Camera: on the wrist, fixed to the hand. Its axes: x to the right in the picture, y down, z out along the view.
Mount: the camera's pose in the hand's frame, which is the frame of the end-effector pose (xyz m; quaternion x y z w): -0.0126 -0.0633 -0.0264 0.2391 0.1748 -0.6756 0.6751
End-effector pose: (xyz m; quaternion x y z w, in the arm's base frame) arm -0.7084 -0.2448 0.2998 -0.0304 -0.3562 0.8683 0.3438
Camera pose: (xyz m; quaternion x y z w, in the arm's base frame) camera -0.6545 -0.2045 0.3182 0.1506 0.0067 0.4338 0.8883
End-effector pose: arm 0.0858 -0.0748 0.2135 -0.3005 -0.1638 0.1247 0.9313
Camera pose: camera 0.0928 -0.1426 0.2284 0.1087 -0.1210 -0.5584 0.8135
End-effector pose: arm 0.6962 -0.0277 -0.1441 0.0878 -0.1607 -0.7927 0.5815
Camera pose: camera 0.6521 -0.0025 -0.1919 -0.4455 0.1371 0.8743 0.1359
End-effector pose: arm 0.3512 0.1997 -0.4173 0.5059 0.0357 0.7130 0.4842
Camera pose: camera 0.3729 0.2356 -0.4730 0.3086 0.6210 0.2341 0.6814
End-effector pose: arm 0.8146 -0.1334 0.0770 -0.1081 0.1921 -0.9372 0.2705
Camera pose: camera 0.7875 -0.0692 0.0784 -0.0257 0.1201 0.8803 0.4583
